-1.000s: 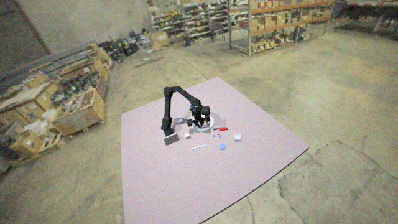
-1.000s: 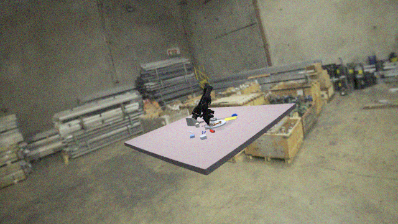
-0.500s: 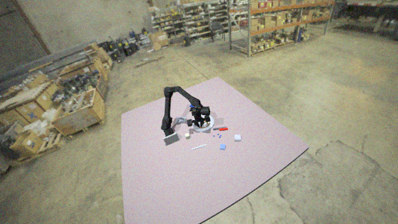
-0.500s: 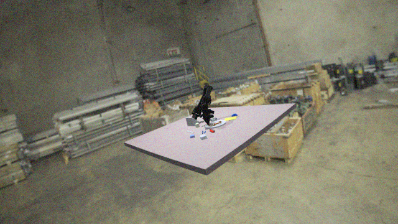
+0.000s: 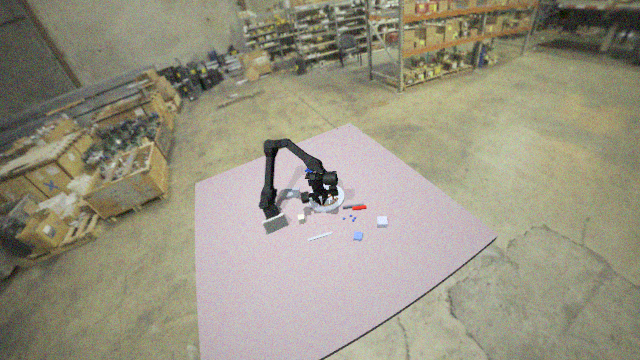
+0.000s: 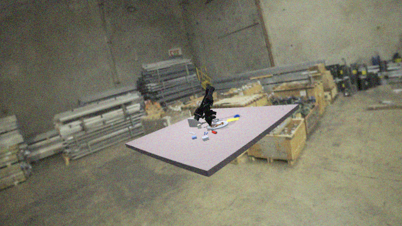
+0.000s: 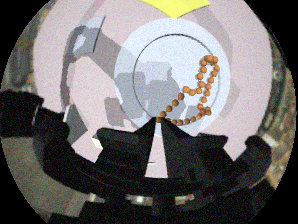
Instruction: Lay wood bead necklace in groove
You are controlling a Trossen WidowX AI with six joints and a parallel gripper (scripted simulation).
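Right now my gripper tip is 130 mm past the cream cube and 40 mm to the left of it. Also, from my gripper tip: white stick: 170 mm to the right, 70 mm behind, 20 mm below; red-handled tool: 160 mm ahead, 90 mm to the right, 10 mm below; grey plate: 190 mm to the left, 130 mm behind, 20 mm below.
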